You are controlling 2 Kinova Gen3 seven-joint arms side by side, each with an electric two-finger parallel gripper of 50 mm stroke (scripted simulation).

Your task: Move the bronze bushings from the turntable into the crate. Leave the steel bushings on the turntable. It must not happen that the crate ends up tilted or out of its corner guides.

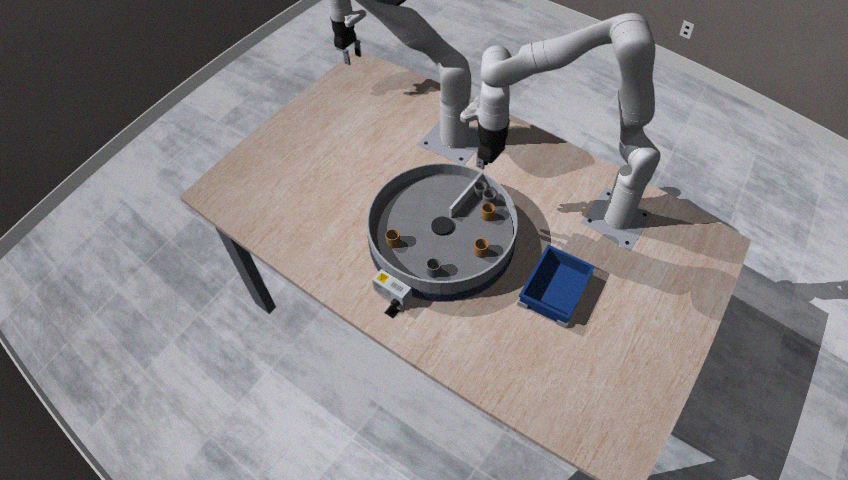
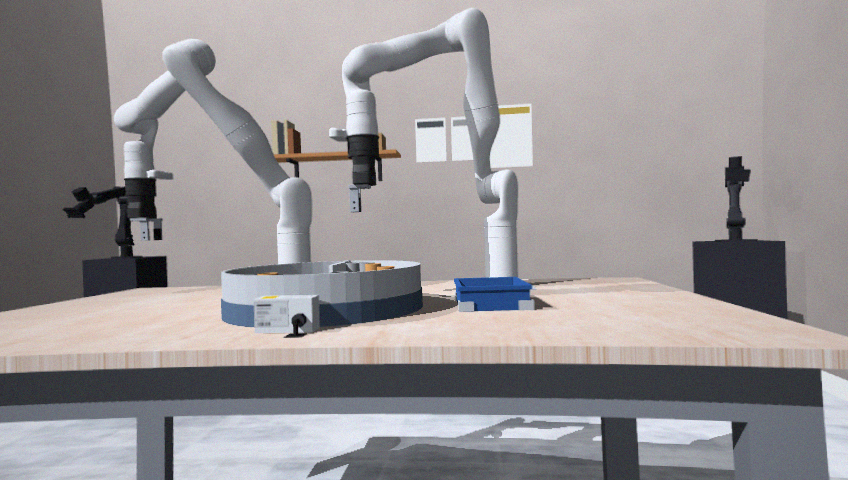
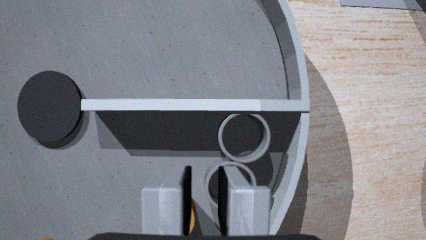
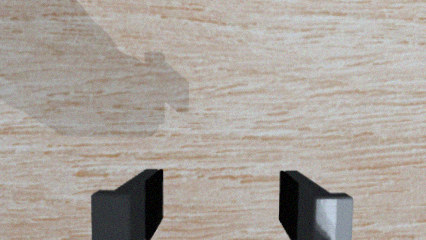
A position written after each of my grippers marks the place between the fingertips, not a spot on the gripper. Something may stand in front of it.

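A turntable (image 3: 72,167) is in the scene, and so is a steel bushing (image 3: 265,136). I can see a blue crate (image 1: 561,277) as well, and the crate appears again in image 2 (image 2: 487,295); in image 3 the crate is out of frame, and in image 4 it is out of frame too. My left gripper (image 2: 355,211) is visible, also in image 1 (image 1: 482,165) and in image 3 (image 3: 204,190). My right gripper (image 2: 151,240) can be seen too, and image 4 (image 4: 221,195) shows that gripper as well.
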